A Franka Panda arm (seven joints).
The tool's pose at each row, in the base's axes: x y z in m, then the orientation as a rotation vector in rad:
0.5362 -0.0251 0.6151 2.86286 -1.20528 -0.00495
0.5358 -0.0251 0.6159 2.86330 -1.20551 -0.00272
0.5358 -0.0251 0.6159 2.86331 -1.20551 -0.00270
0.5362 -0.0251 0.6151 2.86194 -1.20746 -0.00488
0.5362 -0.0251 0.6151 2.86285 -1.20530 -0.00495
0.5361 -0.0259 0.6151 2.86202 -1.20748 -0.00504
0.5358 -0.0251 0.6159 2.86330 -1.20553 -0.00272
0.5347 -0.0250 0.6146 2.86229 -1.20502 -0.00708
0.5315 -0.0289 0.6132 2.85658 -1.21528 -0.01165
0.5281 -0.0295 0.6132 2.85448 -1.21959 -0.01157
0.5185 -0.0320 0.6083 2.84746 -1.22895 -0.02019
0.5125 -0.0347 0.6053 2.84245 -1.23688 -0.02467
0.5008 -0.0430 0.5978 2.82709 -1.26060 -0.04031
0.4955 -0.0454 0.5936 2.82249 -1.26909 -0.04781
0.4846 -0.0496 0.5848 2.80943 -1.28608 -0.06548
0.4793 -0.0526 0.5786 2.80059 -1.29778 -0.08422
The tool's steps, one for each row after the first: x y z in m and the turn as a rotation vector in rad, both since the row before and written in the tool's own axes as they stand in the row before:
-0.0003 0.0003 -0.0008 0.00101 0.00113 0.00005
0.0000 0.0000 0.0000 0.00001 0.00001 0.00000
0.0003 -0.0003 0.0008 -0.00102 -0.00112 0.00147
0.0000 0.0000 0.0000 -0.00001 -0.00002 -0.00151
0.0005 0.0006 0.0000 0.00004 -0.00011 0.00150
-0.0008 -0.0003 -0.0008 0.00097 0.00124 -0.00145
-0.0009 0.0007 0.0013 -0.00212 -0.00215 -0.00010
0.0005 0.0050 0.0016 -0.00233 -0.00236 0.00747
-0.0019 0.0029 0.0001 -0.00021 0.00008 0.00309
-0.0049 0.0085 0.0052 -0.00471 -0.00419 0.00723
-0.0022 0.0061 0.0033 -0.00246 -0.00222 0.00593
-0.0019 0.0139 0.0081 -0.00803 -0.00795 0.01783
-0.0017 0.0053 0.0045 -0.00253 -0.00434 0.00611
-0.0040 0.0104 0.0094 -0.00880 -0.00897 0.01329
-0.0011 0.0056 0.0066 -0.00743 -0.01024 0.00901

